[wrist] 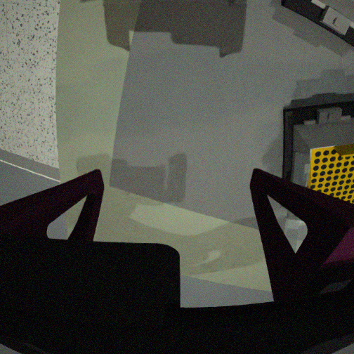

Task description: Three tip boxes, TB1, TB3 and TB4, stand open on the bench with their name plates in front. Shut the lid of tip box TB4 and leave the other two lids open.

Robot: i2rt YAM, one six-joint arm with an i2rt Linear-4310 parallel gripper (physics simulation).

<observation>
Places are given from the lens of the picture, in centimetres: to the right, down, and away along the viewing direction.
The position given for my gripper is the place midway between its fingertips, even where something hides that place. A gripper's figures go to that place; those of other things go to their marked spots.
my gripper [176, 177]: 0, 0, 13
clear lid [300, 168]: 11, -1, 17
grey mat [202, 102]: 3, -8, 23
The marked spots on the clear lid and the grey mat are 13 cm apart.
</observation>
